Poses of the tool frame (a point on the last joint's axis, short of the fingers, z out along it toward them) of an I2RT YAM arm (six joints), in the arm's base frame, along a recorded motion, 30 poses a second.
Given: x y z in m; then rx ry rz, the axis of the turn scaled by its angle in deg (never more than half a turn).
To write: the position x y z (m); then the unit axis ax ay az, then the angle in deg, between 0 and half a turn. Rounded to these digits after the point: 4 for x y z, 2 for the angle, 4 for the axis.
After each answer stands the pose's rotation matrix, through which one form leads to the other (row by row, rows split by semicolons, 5 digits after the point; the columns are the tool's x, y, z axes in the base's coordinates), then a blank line. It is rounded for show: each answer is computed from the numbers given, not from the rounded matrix.
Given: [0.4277, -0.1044, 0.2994, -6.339, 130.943, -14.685]
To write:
[0.4277, -0.1044, 0.2994, -0.0481, 0.9926, -0.1113, 131.92]
-0.66419 0.00327 0.74755; -0.16240 0.97548 -0.14856; -0.72971 -0.22008 -0.64737

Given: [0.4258, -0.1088, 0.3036, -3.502, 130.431, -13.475]
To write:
[0.4258, -0.1088, 0.3036, -0.0267, 0.9944, -0.1027, 131.17]
-0.65714 0.03330 0.75303; -0.12135 0.98132 -0.14930; -0.74394 -0.18949 -0.64082

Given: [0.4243, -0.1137, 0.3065, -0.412, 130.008, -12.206]
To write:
[0.4243, -0.1137, 0.3065, -0.0032, 0.9956, -0.0935, 130.58]
-0.65050 0.06581 0.75665; -0.07618 0.98556 -0.15121; -0.75568 -0.15600 -0.63609

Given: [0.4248, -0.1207, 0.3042, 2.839, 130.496, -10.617]
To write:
[0.4248, -0.1207, 0.3042, 0.0217, 0.9965, -0.0811, 130.96]
-0.65473 0.09699 0.74962; -0.02546 0.98834 -0.15011; -0.75544 -0.11737 -0.64462

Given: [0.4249, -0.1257, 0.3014, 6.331, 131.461, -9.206]
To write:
[0.4249, -0.1257, 0.3014, 0.0480, 0.9964, -0.0698, 131.93]
-0.66444 0.13167 0.73565; 0.02786 0.98804 -0.15169; -0.74682 -0.08029 -0.66016

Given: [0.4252, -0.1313, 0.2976, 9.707, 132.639, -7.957]
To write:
[0.4252, -0.1313, 0.2976, 0.0729, 0.9956, -0.0597, 133.23]
-0.67600 0.16573 0.71802; 0.07870 0.98505 -0.15327; -0.73268 -0.04710 -0.67894

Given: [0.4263, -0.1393, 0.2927, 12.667, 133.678, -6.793]
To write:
[0.4263, -0.1393, 0.2927, 0.0942, 0.9943, -0.0505, 134.45]
-0.68518 0.19534 0.70170; 0.12320 0.98057 -0.15267; -0.71788 -0.01816 -0.69593

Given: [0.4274, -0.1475, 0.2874, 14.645, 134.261, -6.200]
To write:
[0.4274, -0.1475, 0.2874, 0.1083, 0.9931, -0.0459, 135.20]
-0.68951 0.21621 0.69126; 0.15158 0.97635 -0.15418; -0.70824 -0.00153 -0.70597

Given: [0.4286, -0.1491, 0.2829, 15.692, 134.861, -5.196]
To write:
[0.4286, -0.1491, 0.2829, 0.1155, 0.9926, -0.0382, 135.87]
-0.69485 0.22354 0.68353; 0.17029 0.97458 -0.14562; -0.69870 0.01521 -0.71525

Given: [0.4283, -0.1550, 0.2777, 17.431, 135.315, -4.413]
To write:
[0.4283, -0.1550, 0.2777, 0.1277, 0.9913, -0.0323, 136.50]
-0.69729 0.24066 0.67518; 0.19616 0.97006 -0.14319; -0.68942 0.03260 -0.72362

